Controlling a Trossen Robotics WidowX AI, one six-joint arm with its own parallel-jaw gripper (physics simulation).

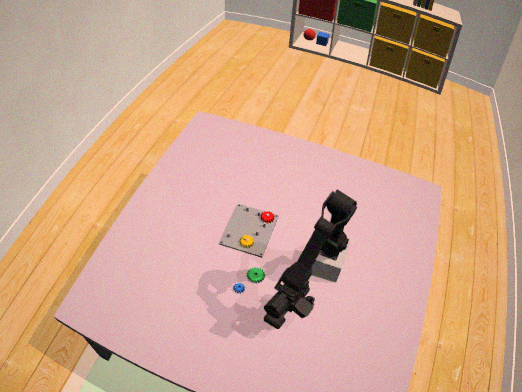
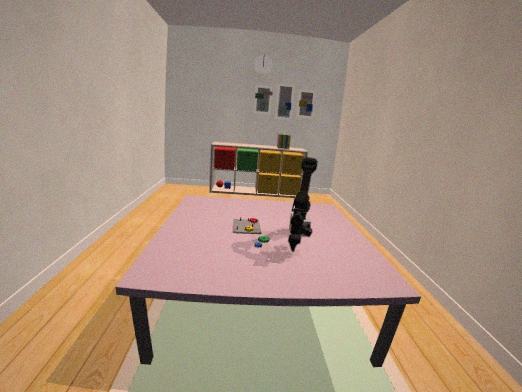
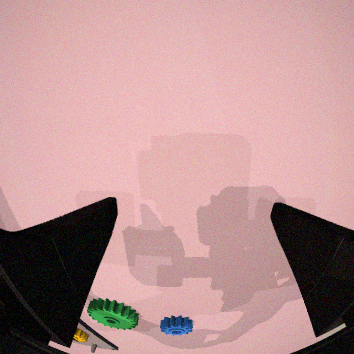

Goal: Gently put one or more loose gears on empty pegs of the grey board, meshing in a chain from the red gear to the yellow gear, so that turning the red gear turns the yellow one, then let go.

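The grey board lies flat, with several empty pegs. The red gear sits at its back right, and the yellow gear near its front edge, apart from the red one. A larger green gear lies flat on the table in front of the board. A smaller blue gear lies beside it. My gripper is open and empty, above the table to the right of both loose gears.
The arm's grey base stands on the pink table, right of the board. The arm's shadow falls around the loose gears. A shelf unit stands far off by the back wall.
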